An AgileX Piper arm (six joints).
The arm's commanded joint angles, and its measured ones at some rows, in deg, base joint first. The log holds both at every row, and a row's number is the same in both.
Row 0, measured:
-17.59 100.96 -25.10 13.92 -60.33 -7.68
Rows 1 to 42, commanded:
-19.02 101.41 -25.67 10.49 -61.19 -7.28
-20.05 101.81 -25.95 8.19 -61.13 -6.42
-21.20 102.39 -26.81 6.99 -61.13 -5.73
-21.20 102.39 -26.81 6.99 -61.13 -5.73
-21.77 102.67 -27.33 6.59 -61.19 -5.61
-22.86 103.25 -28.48 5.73 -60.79 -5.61
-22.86 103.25 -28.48 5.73 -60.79 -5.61
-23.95 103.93 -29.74 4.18 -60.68 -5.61
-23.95 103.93 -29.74 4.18 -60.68 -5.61
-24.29 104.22 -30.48 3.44 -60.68 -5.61
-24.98 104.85 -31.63 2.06 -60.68 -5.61
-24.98 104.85 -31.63 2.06 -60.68 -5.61
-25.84 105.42 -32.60 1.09 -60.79 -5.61
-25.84 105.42 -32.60 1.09 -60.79 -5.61
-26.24 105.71 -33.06 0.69 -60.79 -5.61
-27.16 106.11 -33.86 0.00 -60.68 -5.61
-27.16 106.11 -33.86 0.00 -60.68 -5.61
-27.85 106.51 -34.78 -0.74 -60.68 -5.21
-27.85 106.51 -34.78 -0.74 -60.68 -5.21
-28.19 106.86 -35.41 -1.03 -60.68 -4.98
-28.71 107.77 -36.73 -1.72 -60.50 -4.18
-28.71 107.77 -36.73 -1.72 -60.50 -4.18
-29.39 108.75 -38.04 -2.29 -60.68 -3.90
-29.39 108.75 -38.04 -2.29 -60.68 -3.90
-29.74 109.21 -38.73 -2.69 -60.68 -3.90
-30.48 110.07 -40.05 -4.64 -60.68 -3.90
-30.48 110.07 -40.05 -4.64 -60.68 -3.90
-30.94 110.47 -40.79 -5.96 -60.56 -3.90
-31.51 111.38 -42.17 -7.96 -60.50 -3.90
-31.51 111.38 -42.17 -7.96 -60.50 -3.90
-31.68 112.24 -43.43 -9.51 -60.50 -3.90
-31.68 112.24 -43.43 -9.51 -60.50 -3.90
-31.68 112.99 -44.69 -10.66 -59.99 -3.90
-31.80 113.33 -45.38 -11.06 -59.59 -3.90
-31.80 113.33 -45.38 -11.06 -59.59 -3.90
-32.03 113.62 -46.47 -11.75 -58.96 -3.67
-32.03 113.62 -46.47 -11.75 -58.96 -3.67
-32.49 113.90 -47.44 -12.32 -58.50 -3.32
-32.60 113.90 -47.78 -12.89 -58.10 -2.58
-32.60 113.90 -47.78 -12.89 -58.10 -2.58
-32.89 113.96 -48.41 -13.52 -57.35 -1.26
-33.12 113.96 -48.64 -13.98 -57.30 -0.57
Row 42, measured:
-33.63 113.85 -46.52 -8.59 -56.38 -1.55
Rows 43 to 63, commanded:
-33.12 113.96 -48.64 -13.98 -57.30 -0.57
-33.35 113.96 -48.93 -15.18 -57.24 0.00
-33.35 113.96 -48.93 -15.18 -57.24 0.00
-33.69 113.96 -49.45 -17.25 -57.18 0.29
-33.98 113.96 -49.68 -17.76 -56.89 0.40
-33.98 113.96 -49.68 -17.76 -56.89 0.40
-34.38 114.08 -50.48 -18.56 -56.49 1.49
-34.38 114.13 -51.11 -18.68 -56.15 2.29
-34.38 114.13 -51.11 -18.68 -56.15 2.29
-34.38 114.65 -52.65 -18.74 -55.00 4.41
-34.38 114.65 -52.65 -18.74 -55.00 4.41
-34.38 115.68 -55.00 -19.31 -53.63 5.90
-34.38 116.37 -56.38 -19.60 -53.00 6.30
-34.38 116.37 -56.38 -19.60 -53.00 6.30
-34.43 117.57 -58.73 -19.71 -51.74 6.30
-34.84 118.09 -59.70 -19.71 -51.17 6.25
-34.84 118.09 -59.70 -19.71 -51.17 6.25
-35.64 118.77 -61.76 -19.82 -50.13 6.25
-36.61 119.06 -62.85 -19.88 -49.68 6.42
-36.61 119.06 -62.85 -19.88 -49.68 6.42
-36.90 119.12 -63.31 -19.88 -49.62 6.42
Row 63, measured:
-38.62 118.66 -59.47 -10.37 -45.61 6.36
